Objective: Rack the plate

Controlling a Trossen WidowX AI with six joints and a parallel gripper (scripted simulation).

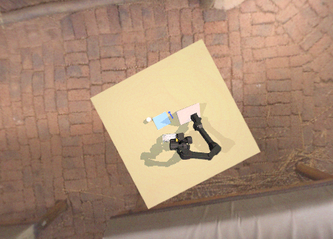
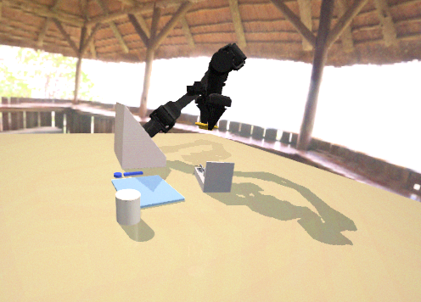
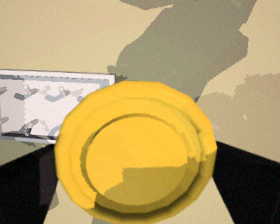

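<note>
Now: the grey dish rack 12 cm below my gripper tip, 9 cm ahead of it and 2 cm to the right of it. From my gripper tip the other things lie so: yellow plate: 1 cm above; then blue spoon: 23 cm to the right, 14 cm below, 2 cm behind; then light blue mat: 21 cm to the right, 14 cm below, 9 cm ahead.
</note>
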